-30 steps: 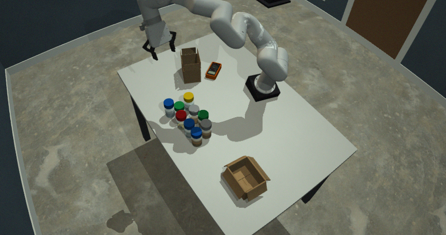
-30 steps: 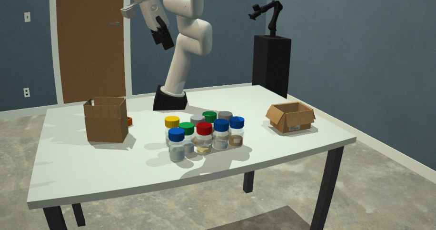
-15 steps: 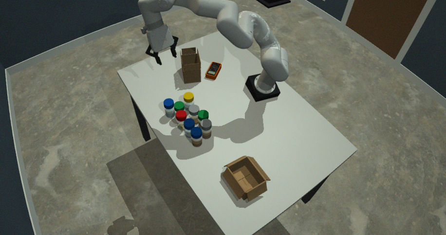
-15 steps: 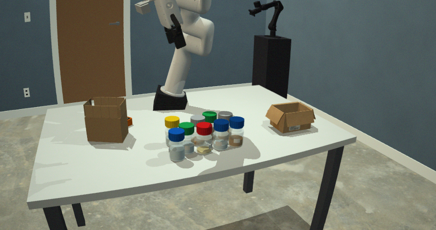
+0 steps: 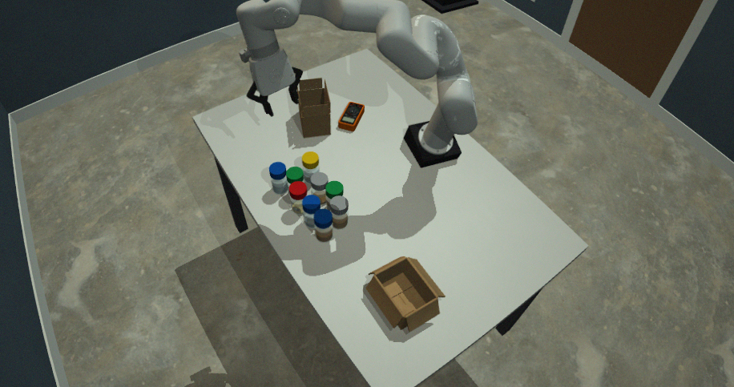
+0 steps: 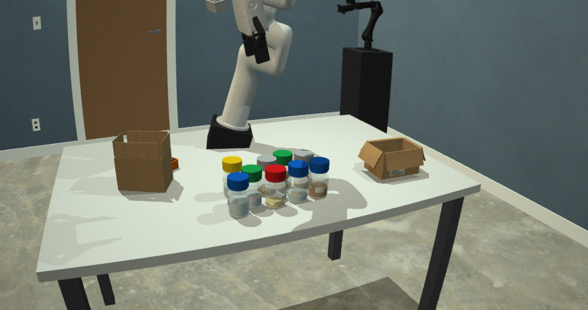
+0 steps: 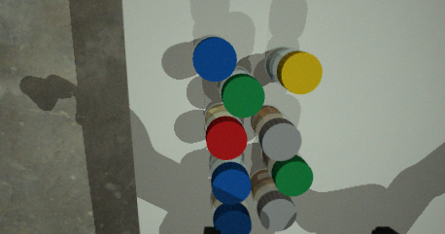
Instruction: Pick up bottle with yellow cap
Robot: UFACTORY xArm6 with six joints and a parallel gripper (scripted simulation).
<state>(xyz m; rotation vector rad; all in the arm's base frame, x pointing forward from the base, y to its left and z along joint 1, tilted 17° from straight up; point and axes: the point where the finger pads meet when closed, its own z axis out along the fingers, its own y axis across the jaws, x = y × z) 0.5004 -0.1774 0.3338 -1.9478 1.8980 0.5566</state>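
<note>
The yellow-capped bottle is 350 mm below my hand, 90 mm behind it and 40 mm to the right of it. From my hand the other things lie so: red-capped bottle (350 mm below, 50 mm to the left); then cardboard box (340 mm below, 280 mm to the right, 230 mm behind); then green-capped bottle (350 mm below, 20 mm behind, 10 mm to the right).
</note>
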